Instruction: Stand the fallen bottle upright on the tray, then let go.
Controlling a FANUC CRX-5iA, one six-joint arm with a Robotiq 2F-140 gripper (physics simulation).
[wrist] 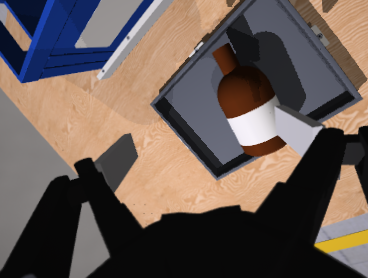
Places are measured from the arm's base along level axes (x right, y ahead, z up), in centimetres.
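Where they show: gripper, fingertip midpoint: (201, 133).
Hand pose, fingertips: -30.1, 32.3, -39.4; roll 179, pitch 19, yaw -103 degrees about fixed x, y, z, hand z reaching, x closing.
Observation:
After its pixels a point has its place, as x, y, z.
The brown bottle (248, 97) @[-29.8, 28.4, -47.6] with a white label lies tipped over in the dark grey tray (195, 115) @[-30.9, 39.4, -54.7]. Its neck points to the upper left of the view, and its base overlaps the tray's lower right rim. My gripper (201, 133) @[-30.1, 32.3, -39.5] is open, with nothing between its fingers. Its right fingertip overlaps the label's right edge in the view; whether they touch I cannot tell. Its left fingertip is left of the tray, over the wooden table. The bottle's underside is hidden.
A blue crate (65, 27) @[-13.5, 43.2, -40.5] is at the upper left, with a pale rail (131, 39) @[-14.7, 43.3, -52.4] along its side. The wooden table (137, 107) @[-25.2, 51.1, -55.3] has its edge at the left, beside a grey floor (22, 145). A yellow stripe (345, 241) shows at the lower right.

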